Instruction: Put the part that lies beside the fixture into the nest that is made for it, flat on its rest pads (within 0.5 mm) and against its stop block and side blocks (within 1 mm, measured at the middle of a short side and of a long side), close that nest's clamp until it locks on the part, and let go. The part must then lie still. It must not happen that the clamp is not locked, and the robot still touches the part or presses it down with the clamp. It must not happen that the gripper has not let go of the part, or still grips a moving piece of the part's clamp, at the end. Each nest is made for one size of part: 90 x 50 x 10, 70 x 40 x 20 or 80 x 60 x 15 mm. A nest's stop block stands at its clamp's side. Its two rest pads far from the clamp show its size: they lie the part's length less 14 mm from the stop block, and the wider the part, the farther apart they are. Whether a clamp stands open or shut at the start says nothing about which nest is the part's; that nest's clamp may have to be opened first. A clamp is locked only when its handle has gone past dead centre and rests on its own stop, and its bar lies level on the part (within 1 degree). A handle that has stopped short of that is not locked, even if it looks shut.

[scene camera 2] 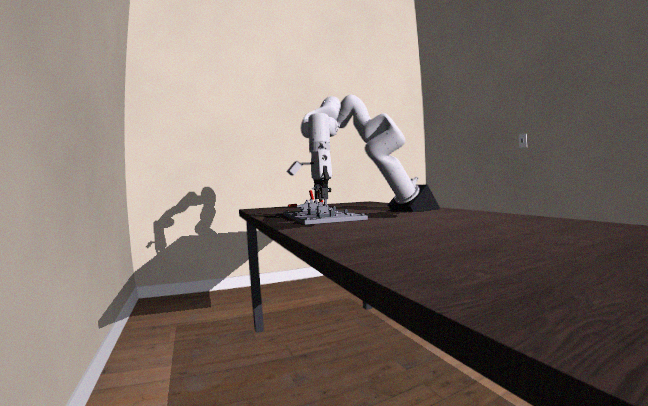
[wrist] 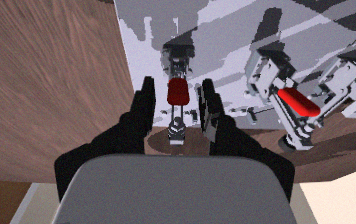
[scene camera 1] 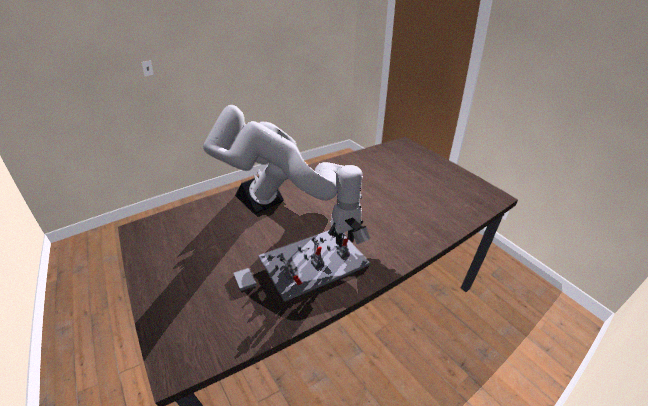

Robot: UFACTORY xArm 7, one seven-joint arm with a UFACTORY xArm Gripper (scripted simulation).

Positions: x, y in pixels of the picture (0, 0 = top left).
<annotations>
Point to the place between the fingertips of my gripper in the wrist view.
177, 89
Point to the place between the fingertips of my gripper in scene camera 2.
At 321, 199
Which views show my gripper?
Scene camera 2, the wrist view and scene camera 1: all of them.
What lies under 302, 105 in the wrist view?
A red clamp handle.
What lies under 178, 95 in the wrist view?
A red clamp handle.
</annotations>
